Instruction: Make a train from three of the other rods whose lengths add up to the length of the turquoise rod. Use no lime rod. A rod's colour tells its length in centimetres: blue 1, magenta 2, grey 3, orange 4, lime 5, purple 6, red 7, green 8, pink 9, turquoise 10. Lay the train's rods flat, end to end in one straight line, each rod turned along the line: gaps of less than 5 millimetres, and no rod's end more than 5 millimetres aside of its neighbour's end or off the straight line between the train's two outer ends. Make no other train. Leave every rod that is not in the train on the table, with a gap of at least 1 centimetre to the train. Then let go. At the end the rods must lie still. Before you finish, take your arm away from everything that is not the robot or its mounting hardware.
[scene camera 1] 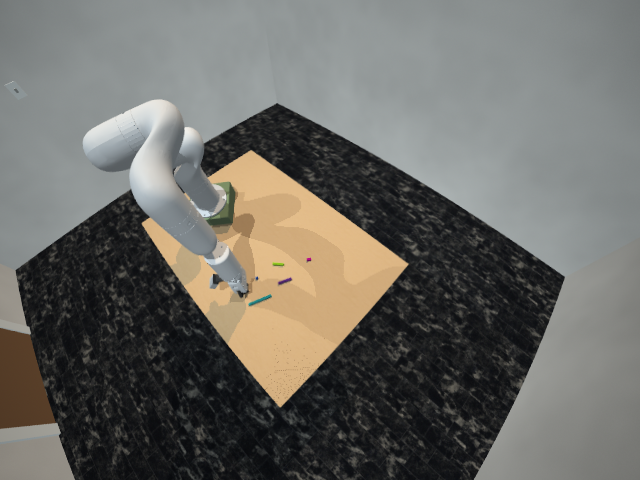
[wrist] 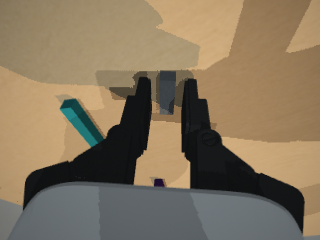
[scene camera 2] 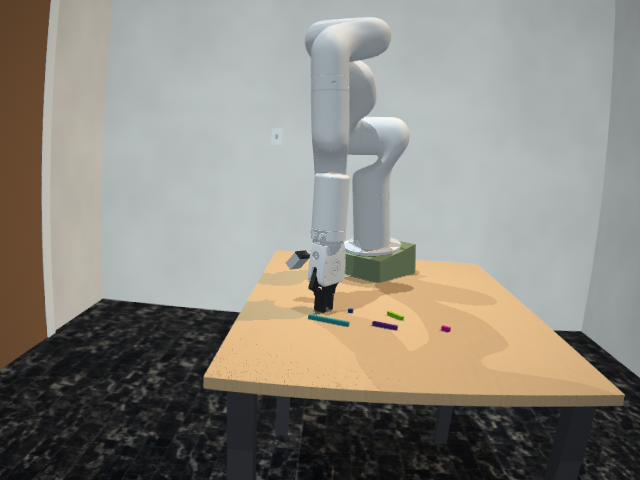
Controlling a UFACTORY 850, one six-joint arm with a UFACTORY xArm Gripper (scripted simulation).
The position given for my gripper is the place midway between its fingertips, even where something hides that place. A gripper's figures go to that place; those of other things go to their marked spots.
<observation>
My gripper [wrist: 167, 94]: 0.13 m from the lens. A turquoise rod [wrist: 71, 108] is 0.15 m from the lens.
</observation>
